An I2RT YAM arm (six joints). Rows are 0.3 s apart.
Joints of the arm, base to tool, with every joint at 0 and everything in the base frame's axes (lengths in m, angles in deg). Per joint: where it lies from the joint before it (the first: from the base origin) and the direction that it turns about. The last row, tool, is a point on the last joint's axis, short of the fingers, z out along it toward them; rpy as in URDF.
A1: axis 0 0 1 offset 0 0 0.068
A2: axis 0 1 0 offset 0.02 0.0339 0.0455
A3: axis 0 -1 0 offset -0.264 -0.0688 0
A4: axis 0 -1 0 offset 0.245 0.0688 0.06
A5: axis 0 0 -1 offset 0.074 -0.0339 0.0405
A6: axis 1 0 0 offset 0.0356 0 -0.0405
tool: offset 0 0 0 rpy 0 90 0
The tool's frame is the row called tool.
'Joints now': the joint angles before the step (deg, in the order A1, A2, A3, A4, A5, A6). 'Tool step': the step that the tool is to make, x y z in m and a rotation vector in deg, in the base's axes. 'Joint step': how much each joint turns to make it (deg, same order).
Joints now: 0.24, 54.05, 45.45, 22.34, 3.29, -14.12
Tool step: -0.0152, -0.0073, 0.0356, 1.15, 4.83, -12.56
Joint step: 0.14, -1.70, 9.68, -16.00, 12.68, -1.38
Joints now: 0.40, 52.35, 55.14, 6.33, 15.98, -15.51
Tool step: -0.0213, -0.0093, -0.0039, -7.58, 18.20, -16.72
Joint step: 0.05, -2.02, 5.10, -21.94, 16.51, -8.64
